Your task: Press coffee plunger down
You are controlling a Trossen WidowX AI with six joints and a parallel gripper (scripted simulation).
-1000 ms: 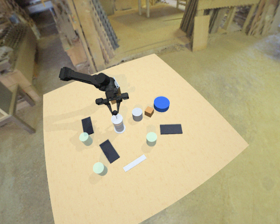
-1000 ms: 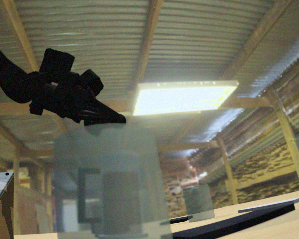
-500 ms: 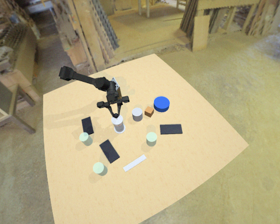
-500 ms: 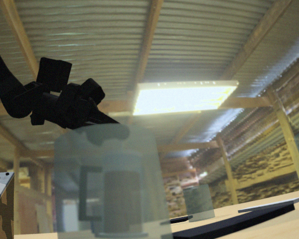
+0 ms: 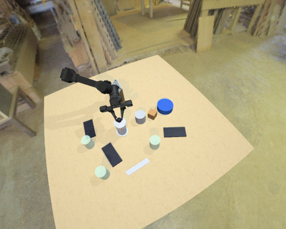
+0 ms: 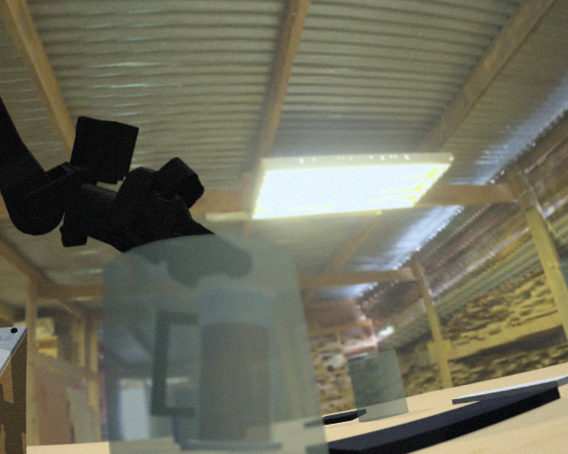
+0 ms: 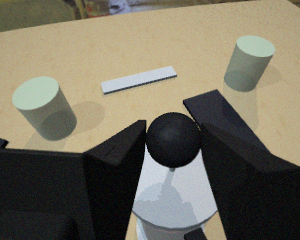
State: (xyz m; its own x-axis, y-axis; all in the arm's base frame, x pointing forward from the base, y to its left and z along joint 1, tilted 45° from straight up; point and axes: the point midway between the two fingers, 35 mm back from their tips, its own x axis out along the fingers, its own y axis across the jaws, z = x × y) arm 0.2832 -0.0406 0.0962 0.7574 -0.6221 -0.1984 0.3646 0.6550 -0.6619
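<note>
The coffee press lies 3 cm behind my gripper tip and 8 cm below it. The rest, counted from my gripper tip: white strip: 23 cm ahead, 4 cm to the right, 17 cm below; then orange cube: 2 cm behind, 24 cm to the left, 15 cm below; then grey cylinder: 4 cm behind, 16 cm to the left, 14 cm below.
</note>
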